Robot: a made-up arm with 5 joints. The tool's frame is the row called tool.
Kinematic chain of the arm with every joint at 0, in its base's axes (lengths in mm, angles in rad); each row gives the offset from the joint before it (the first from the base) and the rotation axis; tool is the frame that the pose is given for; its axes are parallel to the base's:
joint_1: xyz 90 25.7 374 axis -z
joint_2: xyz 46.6 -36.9 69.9 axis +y
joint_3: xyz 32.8 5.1 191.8 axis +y
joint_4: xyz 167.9 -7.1 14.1 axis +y
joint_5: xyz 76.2 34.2 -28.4 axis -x
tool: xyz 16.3 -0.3 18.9
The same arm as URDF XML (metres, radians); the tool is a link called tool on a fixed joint. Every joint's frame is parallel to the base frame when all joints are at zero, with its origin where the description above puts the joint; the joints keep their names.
<robot name="arm">
<joint name="tool_joint" type="fixed"><parent link="link5"/><child link="tool"/><origin xyz="0.0163 -0.0003 0.0189"/></joint>
<joint name="joint_5" type="continuous"><parent link="link4"/><child link="link5"/><origin xyz="0.0762 0.0342 -0.0284"/><axis xyz="-1 0 0"/></joint>
<joint name="joint_4" type="continuous"><parent link="link3"/><child link="link4"/><origin xyz="0.1679 -0.0071 0.0141"/><axis xyz="0 1 0"/></joint>
<joint name="joint_3" type="continuous"><parent link="link2"/><child link="link3"/><origin xyz="0.0328 0.0051 0.1918"/><axis xyz="0 1 0"/></joint>
<joint name="joint_2" type="continuous"><parent link="link1"/><child link="link2"/><origin xyz="0.0466 -0.0369 0.0699"/><axis xyz="0 1 0"/></joint>
<joint name="joint_1" type="continuous"><parent link="base_link"/><child link="link1"/><origin xyz="0.09 0.0257 0.374"/><axis xyz="0 0 -1"/></joint>
<link name="base_link"/>
<link name="link1"/>
<link name="link2"/>
<link name="link3"/>
<link name="link4"/>
<link name="link5"/>
<link name="tool"/>
</robot>

